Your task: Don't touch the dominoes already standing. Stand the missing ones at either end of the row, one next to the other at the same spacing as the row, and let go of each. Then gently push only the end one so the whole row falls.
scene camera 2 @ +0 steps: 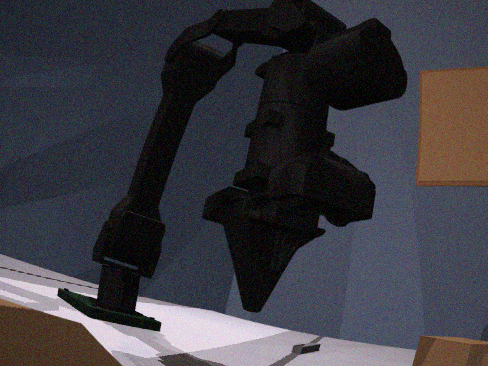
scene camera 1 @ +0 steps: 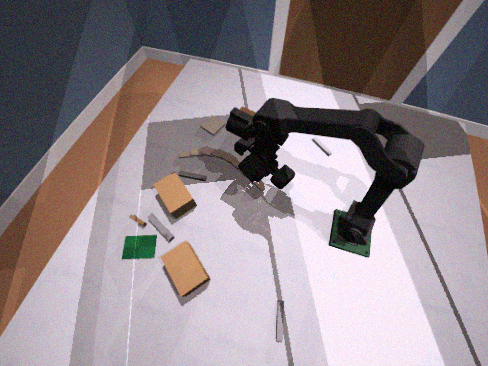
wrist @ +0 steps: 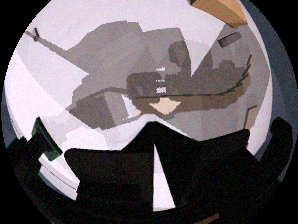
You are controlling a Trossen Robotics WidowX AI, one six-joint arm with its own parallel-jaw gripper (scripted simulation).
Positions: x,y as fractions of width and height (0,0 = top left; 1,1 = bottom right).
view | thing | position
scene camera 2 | my gripper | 0.52,0.85
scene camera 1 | my gripper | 0.54,0.48
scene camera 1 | green patch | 0.29,0.68
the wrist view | my gripper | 0.51,0.56
